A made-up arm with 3 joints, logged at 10 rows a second.
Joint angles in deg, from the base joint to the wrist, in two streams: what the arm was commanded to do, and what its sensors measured. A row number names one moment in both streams.
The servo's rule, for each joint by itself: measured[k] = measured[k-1] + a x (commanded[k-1-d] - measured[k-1]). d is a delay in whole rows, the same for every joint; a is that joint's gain. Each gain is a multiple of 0.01, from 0.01 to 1. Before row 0 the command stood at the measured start. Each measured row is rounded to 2 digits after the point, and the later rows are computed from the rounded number. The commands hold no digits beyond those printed.
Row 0, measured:
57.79, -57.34, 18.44
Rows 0 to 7, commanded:
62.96, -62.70, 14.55
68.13, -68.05, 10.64
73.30, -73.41, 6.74
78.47, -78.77, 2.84
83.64, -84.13, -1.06
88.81, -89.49, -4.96
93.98, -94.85, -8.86
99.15, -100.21, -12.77
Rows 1 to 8, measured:
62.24, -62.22, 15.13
67.31, -67.53, 11.31
72.46, -72.88, 7.43
77.63, -78.24, 3.53
82.80, -83.60, -0.37
87.97, -88.96, -4.27
93.14, -94.32, -8.17
98.31, -99.68, -12.08
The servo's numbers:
d 0
a 0.86 0.91 0.85

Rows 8 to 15, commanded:
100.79, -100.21, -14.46
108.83, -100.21, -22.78
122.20, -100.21, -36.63
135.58, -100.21, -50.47
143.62, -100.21, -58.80
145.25, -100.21, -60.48
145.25, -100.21, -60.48
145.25, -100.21, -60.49
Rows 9 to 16, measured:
100.44, -100.16, -14.10
107.66, -100.21, -21.48
120.16, -100.21, -34.36
133.42, -100.21, -48.05
142.19, -100.21, -57.19
144.82, -100.21, -59.99
145.19, -100.21, -60.41
145.24, -100.21, -60.48

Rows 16 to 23, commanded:
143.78, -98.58, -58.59
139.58, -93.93, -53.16
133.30, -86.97, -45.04
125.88, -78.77, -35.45
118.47, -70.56, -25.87
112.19, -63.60, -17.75
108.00, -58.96, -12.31
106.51, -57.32, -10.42
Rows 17 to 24, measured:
143.98, -98.73, -58.87
140.20, -94.36, -54.02
134.27, -87.64, -46.39
127.05, -79.57, -37.09
119.67, -71.37, -27.55
113.24, -64.30, -19.22
108.73, -59.44, -13.35
106.82, -57.51, -10.86

